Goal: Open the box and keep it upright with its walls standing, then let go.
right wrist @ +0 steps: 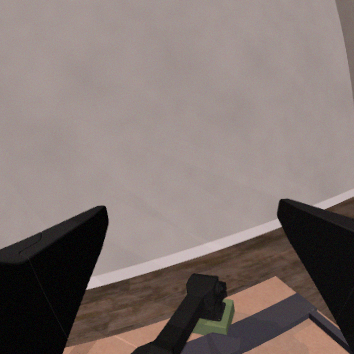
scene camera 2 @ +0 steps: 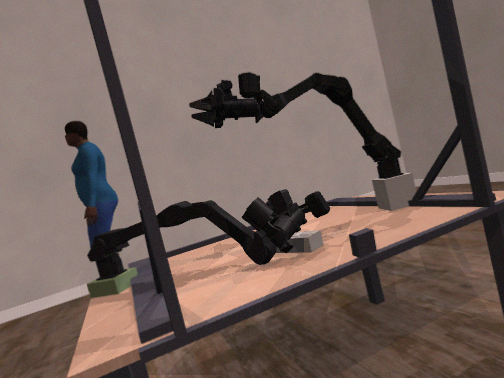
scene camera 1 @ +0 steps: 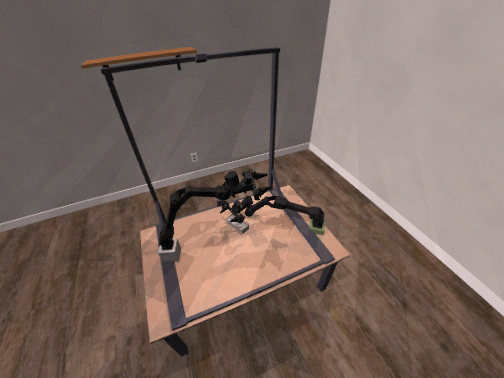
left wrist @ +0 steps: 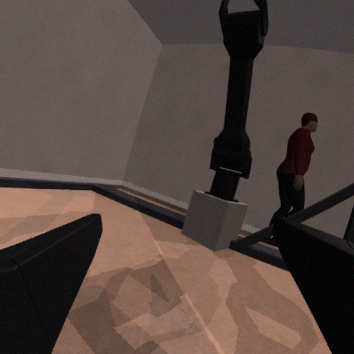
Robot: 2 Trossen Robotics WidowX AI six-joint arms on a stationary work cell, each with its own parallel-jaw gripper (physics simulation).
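Places are measured from the left arm's base along level axes (x ahead, y left, z up), in centimetres.
Pixels of known places: left gripper, fingertip midpoint: (scene camera 1: 224,217) (left wrist: 189,224); right gripper, fingertip midpoint: (right wrist: 193,210) (scene camera 2: 190,110) (scene camera 1: 269,180); left arm's base, origin of the base link: (right wrist: 211,310) (scene camera 2: 112,275) (scene camera 1: 317,224); right arm's base, origin of the base link: (scene camera 2: 391,176) (scene camera 1: 167,245) (left wrist: 220,197).
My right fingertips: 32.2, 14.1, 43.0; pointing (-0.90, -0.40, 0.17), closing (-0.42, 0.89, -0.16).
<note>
For each thing: its middle in the pictures, then the offset to it from my right fingertips, as dx, dy, dz. Level surfaces: height alone.
- small grey box, body centre: (scene camera 2: 292,241) (scene camera 1: 237,223) +22.1, -2.6, -45.2
- table, its level: dz -47.4
- grey block, body centre: (left wrist: 213,218) (scene camera 2: 394,191) (scene camera 1: 170,250) +54.6, +31.7, -41.9
- green block, body centre: (right wrist: 212,315) (scene camera 2: 114,282) (scene camera 1: 317,226) -32.2, -14.1, -45.2
A small grey box (scene camera 1: 242,227) (scene camera 2: 313,241) rests on the table below my left gripper. Its lid and far walls are partly hidden by the arm, so I cannot tell how far it is open. It does not show in either wrist view. My left gripper (scene camera 1: 229,213) (scene camera 2: 306,224) (left wrist: 189,224) is open and empty, low over the box's far-left end in scene camera 1; I cannot tell whether a finger touches it. My right gripper (scene camera 1: 268,183) (scene camera 2: 192,111) (right wrist: 193,210) is open and empty, high above the table and well away from the box.
The table (scene camera 1: 225,280) (scene camera 2: 210,295) has a dark frame around it. The right arm stands on a grey block (scene camera 1: 170,251) (scene camera 2: 395,192) (left wrist: 212,220), the left arm on a green block (scene camera 1: 317,228) (scene camera 2: 111,283) (right wrist: 215,327). The right forearm passes above the left gripper.
</note>
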